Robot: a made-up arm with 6 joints. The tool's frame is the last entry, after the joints.
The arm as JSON. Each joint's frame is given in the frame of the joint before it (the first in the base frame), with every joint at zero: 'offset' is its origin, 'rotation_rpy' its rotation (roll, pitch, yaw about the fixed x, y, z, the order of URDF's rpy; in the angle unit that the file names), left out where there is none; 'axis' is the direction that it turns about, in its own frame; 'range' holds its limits. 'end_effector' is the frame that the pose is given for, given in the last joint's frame.
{
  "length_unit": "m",
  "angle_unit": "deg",
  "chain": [
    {
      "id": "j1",
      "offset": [
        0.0,
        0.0,
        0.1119
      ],
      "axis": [
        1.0,
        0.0,
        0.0
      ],
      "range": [
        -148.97,
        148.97
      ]
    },
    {
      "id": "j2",
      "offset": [
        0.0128,
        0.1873,
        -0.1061
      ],
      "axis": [
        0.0,
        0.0,
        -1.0
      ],
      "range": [
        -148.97,
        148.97
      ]
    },
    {
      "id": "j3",
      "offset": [
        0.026,
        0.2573,
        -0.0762
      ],
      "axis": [
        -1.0,
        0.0,
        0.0
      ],
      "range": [
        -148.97,
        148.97
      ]
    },
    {
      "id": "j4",
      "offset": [
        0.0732,
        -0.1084,
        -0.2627
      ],
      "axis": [
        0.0,
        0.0,
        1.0
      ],
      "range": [
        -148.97,
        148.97
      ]
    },
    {
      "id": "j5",
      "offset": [
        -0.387,
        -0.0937,
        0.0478
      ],
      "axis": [
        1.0,
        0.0,
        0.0
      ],
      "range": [
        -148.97,
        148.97
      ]
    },
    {
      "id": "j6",
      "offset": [
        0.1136,
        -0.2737,
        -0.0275
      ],
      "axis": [
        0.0,
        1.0,
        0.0
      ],
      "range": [
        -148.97,
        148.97
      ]
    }
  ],
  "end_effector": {
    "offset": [
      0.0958,
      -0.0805,
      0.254
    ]
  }
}
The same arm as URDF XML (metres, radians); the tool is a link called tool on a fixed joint. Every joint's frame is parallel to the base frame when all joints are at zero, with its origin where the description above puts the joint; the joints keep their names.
<robot name="arm">
  <joint name="j1" type="revolute">
    <parent link="base_link"/>
    <child link="link1"/>
    <origin xyz="0.0000 0.0000 0.1119" rpy="0.0000 0.0000 0.0000"/>
    <axis xyz="1 0 0"/>
    <limit lower="-2.6000" upper="2.6000"/>
  </joint>
  <joint name="j2" type="revolute">
    <parent link="link1"/>
    <child link="link2"/>
    <origin xyz="0.0128 0.1873 -0.1061" rpy="0.0000 0.0000 0.0000"/>
    <axis xyz="0 0 -1"/>
    <limit lower="-2.6000" upper="2.6000"/>
  </joint>
  <joint name="j3" type="revolute">
    <parent link="link2"/>
    <child link="link3"/>
    <origin xyz="0.0260 0.2573 -0.0762" rpy="0.0000 0.0000 0.0000"/>
    <axis xyz="-1 0 0"/>
    <limit lower="-2.6000" upper="2.6000"/>
  </joint>
  <joint name="j4" type="revolute">
    <parent link="link3"/>
    <child link="link4"/>
    <origin xyz="0.0732 -0.1084 -0.2627" rpy="0.0000 0.0000 0.0000"/>
    <axis xyz="0 0 1"/>
    <limit lower="-2.6000" upper="2.6000"/>
  </joint>
  <joint name="j5" type="revolute">
    <parent link="link4"/>
    <child link="link5"/>
    <origin xyz="-0.3870 -0.0937 0.0478" rpy="0.0000 0.0000 0.0000"/>
    <axis xyz="1 0 0"/>
    <limit lower="-2.6000" upper="2.6000"/>
  </joint>
  <joint name="j6" type="revolute">
    <parent link="link5"/>
    <child link="link6"/>
    <origin xyz="0.1136 -0.2737 -0.0275" rpy="0.0000 0.0000 0.0000"/>
    <axis xyz="0 1 0"/>
    <limit lower="-2.6000" upper="2.6000"/>
  </joint>
  <joint name="tool_fixed" type="fixed">
    <parent link="link6"/>
    <child link="tool"/>
    <origin xyz="0.0958 -0.0805 0.2540" rpy="0.0000 0.0000 0.0000"/>
  </joint>
  <link name="base_link"/>
  <link name="link1"/>
  <link name="link2"/>
  <link name="link3"/>
  <link name="link4"/>
  <link name="link5"/>
  <link name="link6"/>
  <link name="tool"/>
</robot>

